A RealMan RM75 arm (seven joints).
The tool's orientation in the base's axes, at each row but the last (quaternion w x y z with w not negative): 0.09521 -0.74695 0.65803 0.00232; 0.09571 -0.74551 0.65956 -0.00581; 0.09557 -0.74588 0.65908 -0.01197; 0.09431 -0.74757 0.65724 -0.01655; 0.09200 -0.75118 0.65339 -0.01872; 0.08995 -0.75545 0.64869 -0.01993; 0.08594 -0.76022 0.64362 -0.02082
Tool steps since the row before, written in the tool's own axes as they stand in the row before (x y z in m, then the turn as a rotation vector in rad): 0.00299 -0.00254 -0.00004 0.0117 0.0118 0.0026; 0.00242 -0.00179 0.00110 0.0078 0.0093 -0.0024; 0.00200 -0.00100 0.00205 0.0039 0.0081 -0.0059; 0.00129 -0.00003 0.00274 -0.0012 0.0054 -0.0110; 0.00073 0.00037 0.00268 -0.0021 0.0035 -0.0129; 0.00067 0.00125 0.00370 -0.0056 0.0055 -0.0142; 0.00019 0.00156 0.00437 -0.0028 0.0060 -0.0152
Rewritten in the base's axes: 0.00289 -0.00265 0.00001 -0.0097 -0.0125 -0.0057; 0.00222 -0.00203 -0.00110 -0.0084 -0.0090 0.0000; 0.00154 -0.00160 -0.00207 -0.0083 -0.0055 0.0041; 0.00061 -0.00094 -0.00281 -0.0071 -0.0008 0.0100; 0.00014 -0.00046 -0.00276 -0.0056 0.0001 0.0123; -0.00057 -0.00043 -0.00390 -0.0083 0.0032 0.0136; -0.00087 0.00002 -0.00456 -0.0085 0.0002 0.0142
